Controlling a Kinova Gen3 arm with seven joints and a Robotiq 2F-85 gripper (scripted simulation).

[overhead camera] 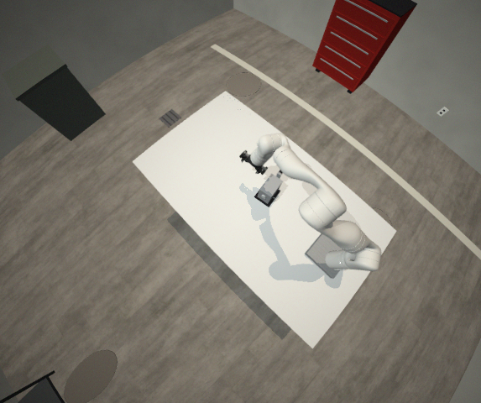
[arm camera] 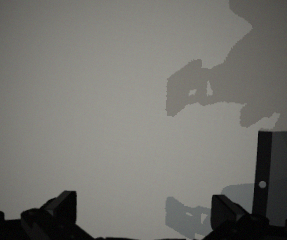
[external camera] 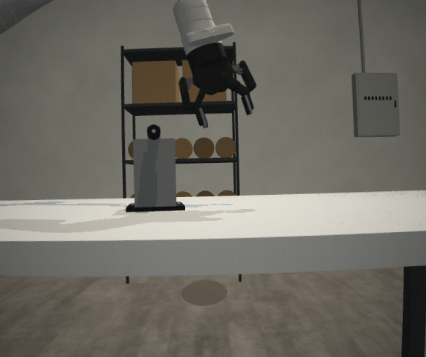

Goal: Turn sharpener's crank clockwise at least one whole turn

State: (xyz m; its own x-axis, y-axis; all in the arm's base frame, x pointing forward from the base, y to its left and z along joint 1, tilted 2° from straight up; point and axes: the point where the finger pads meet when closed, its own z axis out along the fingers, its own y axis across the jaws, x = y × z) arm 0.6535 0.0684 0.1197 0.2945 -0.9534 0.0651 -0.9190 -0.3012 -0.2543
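Now: hand 11 cm past the knob, 13 cm to the left of it and 4 cm above it.
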